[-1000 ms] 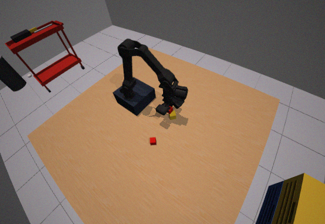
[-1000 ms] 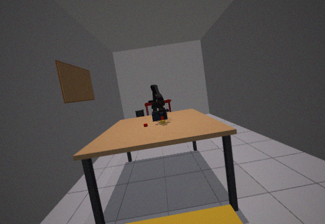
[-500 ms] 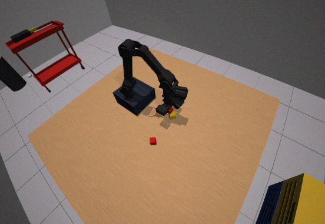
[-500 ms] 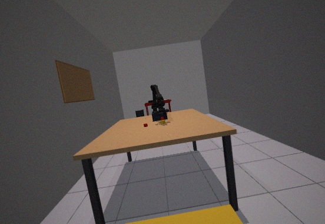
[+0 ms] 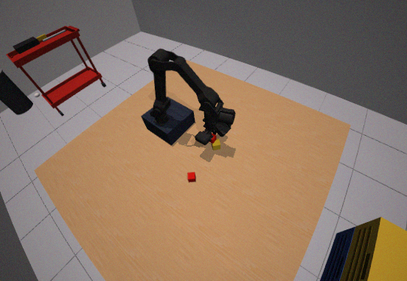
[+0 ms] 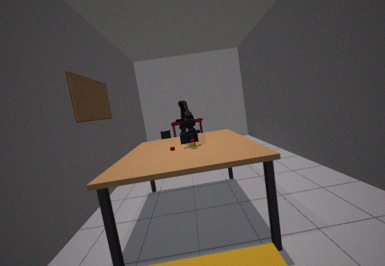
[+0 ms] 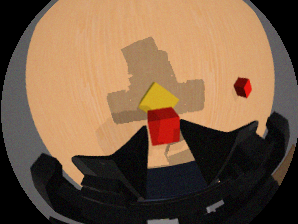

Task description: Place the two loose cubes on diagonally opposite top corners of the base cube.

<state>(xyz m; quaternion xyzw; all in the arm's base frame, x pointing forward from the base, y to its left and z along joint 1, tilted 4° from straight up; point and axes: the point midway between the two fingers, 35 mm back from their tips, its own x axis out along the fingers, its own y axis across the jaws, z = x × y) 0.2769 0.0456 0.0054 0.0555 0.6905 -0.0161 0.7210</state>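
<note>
Right now my gripper tip is 4 cm above the yellow base cube and 2 cm short of it. From my gripper tip the other things lie so: red cube (21 cm to the right, 4 cm below, 1 cm ahead).
</note>
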